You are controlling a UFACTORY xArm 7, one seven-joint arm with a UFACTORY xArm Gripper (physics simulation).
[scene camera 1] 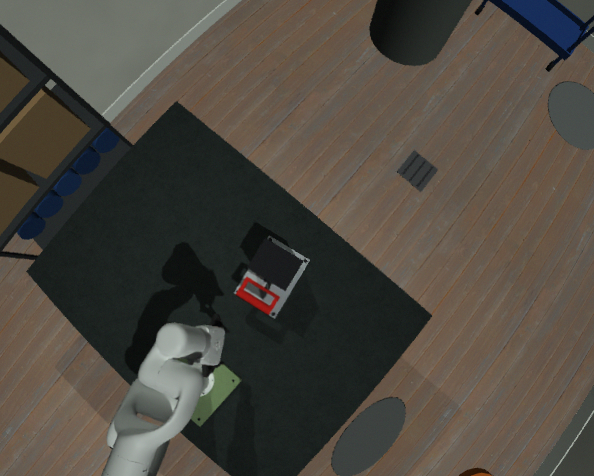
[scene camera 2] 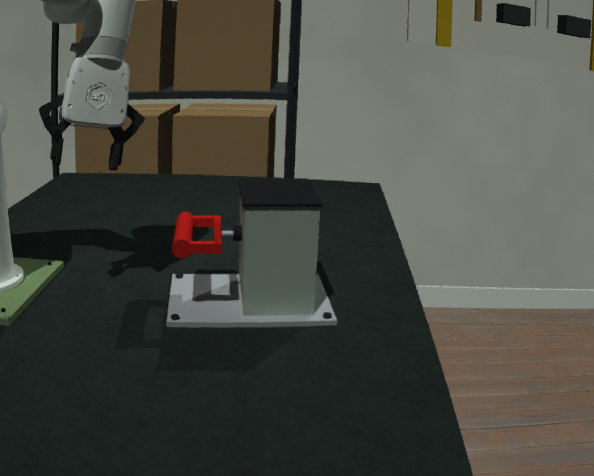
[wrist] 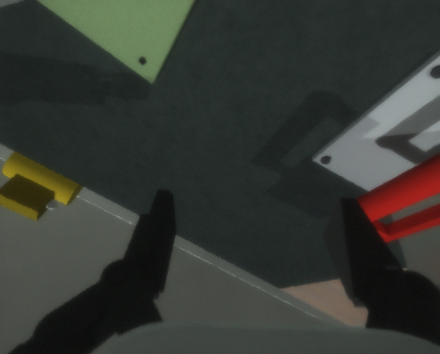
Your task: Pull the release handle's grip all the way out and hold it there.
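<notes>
The red release handle's grip [scene camera 1: 254, 304] [scene camera 2: 183, 235] [wrist: 406, 187] is a rectangular loop with a thick round outer bar. A short metal rod [scene camera 2: 227, 233] joins it to the side of a pale upright housing [scene camera 2: 280, 260] with a black top [scene camera 1: 277, 263]. The housing stands on a light grey base plate [scene camera 2: 210, 311] [wrist: 367, 162]. My gripper [scene camera 2: 85, 165] [wrist: 252, 213] is open and empty. It hangs left of the grip and higher in the scene camera 2 view, apart from it. In the wrist view the grip shows beyond the right finger, partly hidden by it. The arm mostly hides the fingers in the scene camera 1 view.
The housing stands on a dark table top [scene camera 1: 200, 165] [scene camera 2: 350, 400]. The arm's green mounting plate [scene camera 1: 225, 387] [scene camera 2: 42, 280] [wrist: 130, 40] lies on the grip's side of the housing. A shelf rack [scene camera 2: 291, 130] with cardboard boxes [scene camera 2: 225, 140] stands behind the table.
</notes>
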